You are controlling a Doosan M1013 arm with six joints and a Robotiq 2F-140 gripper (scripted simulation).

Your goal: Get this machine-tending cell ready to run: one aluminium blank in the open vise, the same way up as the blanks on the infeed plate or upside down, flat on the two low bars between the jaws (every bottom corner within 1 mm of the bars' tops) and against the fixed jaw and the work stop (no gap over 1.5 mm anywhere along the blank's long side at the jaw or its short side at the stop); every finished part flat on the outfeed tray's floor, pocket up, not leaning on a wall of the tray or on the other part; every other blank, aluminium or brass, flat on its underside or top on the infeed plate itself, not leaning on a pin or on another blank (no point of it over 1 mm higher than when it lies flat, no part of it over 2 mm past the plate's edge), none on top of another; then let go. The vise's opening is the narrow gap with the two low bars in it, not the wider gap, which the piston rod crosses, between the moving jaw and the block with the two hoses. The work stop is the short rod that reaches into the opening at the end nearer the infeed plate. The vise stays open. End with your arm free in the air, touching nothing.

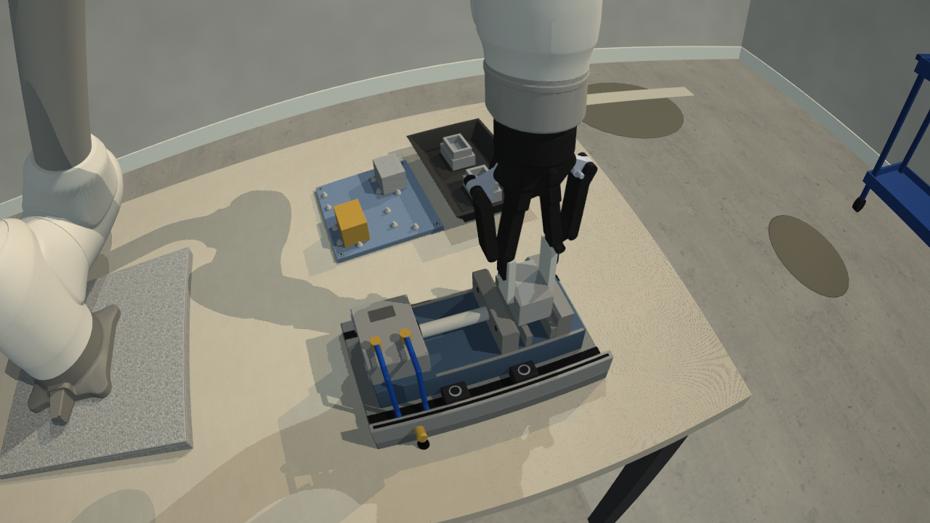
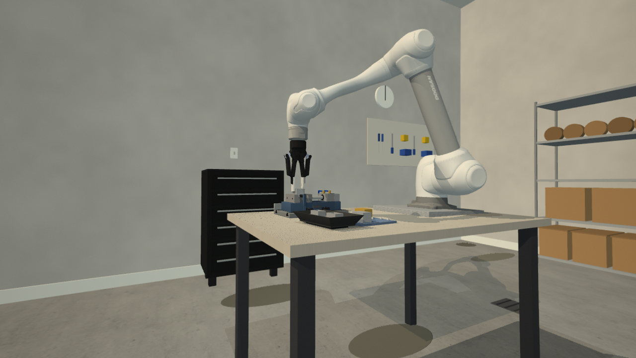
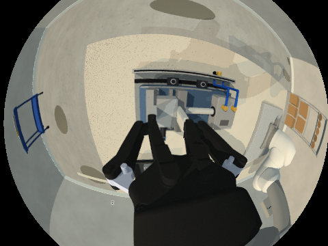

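Now: hand 40 mm above the aluminium blank. The rest, counted from my hand: fixed jaw (60 mm below, 30 mm ahead, 10 mm to the left); then work stop (50 mm to the left, 50 mm below); then moving jaw (60 mm below, 40 mm behind, 10 mm to the left).
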